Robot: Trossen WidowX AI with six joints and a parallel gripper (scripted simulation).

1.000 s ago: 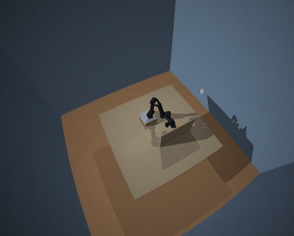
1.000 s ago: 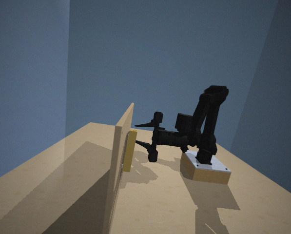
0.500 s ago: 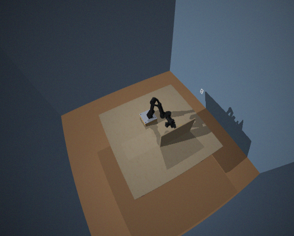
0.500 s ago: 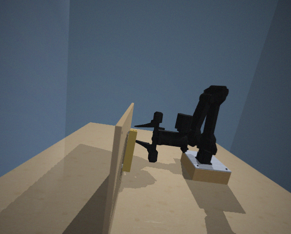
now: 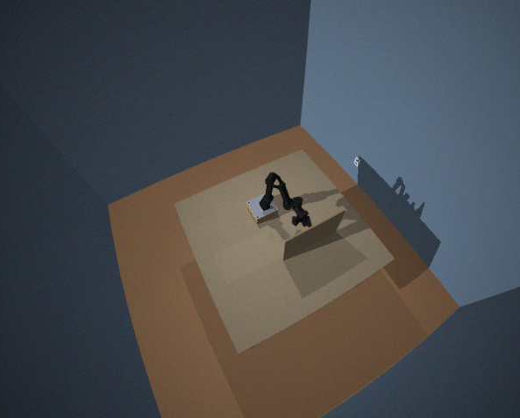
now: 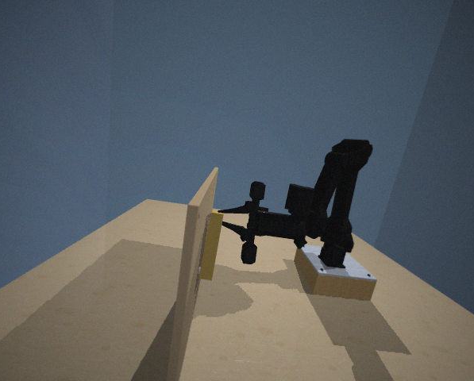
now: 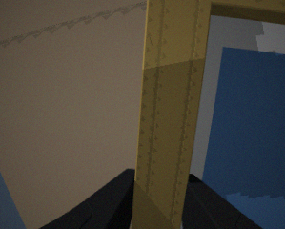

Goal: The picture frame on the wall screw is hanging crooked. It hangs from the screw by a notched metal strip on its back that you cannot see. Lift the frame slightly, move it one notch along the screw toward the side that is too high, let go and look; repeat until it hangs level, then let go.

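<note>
The picture frame lies 1 cm ahead of my gripper tip, 1 cm to the left of it and 5 cm below it. Also, from my gripper tip: wooden wall panel 2 cm ahead, 7 cm below.
</note>
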